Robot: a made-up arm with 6 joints. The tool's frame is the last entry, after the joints.
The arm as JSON. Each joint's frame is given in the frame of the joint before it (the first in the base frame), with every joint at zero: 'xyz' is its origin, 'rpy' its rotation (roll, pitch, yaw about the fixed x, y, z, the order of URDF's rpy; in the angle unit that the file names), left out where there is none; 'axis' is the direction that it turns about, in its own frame. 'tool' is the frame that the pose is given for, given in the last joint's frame.
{
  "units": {
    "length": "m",
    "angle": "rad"
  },
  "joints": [
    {
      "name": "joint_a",
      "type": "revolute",
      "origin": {
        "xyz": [
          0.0,
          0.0,
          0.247
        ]
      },
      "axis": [
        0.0,
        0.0,
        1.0
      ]
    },
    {
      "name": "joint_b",
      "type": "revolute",
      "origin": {
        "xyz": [
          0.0,
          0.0,
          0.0
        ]
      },
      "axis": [
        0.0,
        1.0,
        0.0
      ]
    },
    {
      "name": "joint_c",
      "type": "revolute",
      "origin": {
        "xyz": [
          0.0,
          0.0,
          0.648
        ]
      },
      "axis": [
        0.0,
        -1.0,
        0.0
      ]
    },
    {
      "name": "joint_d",
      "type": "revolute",
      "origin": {
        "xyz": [
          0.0,
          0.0,
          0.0
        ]
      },
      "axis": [
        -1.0,
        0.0,
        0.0
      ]
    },
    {
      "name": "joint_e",
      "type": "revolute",
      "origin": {
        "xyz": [
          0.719,
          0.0,
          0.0
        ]
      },
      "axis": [
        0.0,
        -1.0,
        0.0
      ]
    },
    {
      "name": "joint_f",
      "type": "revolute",
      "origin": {
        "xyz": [
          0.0,
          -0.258,
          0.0
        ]
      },
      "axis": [
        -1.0,
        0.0,
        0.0
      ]
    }
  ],
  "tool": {
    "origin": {
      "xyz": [
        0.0,
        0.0,
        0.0
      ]
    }
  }
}
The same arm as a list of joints. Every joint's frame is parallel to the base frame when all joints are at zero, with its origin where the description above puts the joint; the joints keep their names.
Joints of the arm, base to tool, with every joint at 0 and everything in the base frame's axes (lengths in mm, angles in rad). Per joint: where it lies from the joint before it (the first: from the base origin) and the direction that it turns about. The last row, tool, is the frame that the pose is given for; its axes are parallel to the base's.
joint_a: axis +z xyz 0 0 247
joint_b: axis +y xyz 0 0 0
joint_c: axis -y xyz 0 0 648
joint_d: axis -x xyz 0 0 0
joint_e: axis -y xyz 719 0 0
joint_f: axis -x xyz 0 -258 0
tool: xyz 0 0 0

